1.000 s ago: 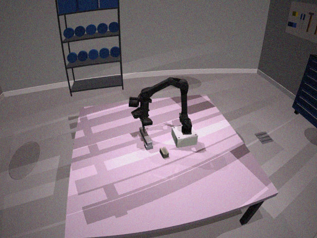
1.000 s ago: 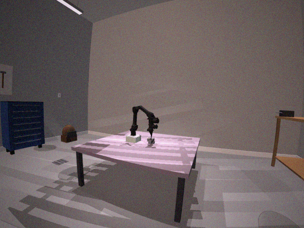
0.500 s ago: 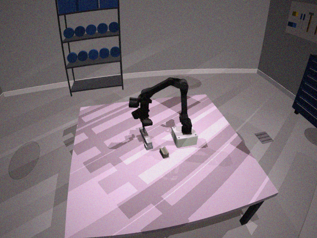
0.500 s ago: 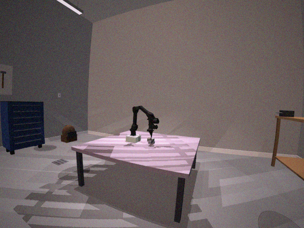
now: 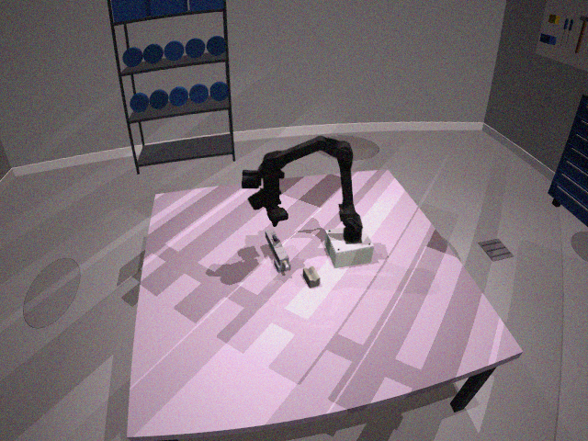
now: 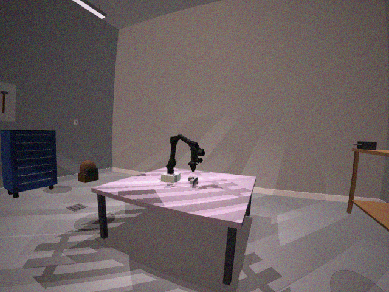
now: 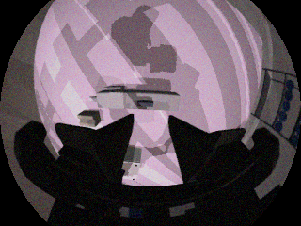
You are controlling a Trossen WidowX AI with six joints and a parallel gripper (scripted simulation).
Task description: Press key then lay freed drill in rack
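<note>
My gripper tip is now 3 cm past the drill, 9 cm to the right of it and 9 cm above it. Round my gripper tip: key (1 cm behind, 1 cm to the left, 9 cm below); grey rack (14 cm behind, 16 cm to the left, 12 cm below).
</note>
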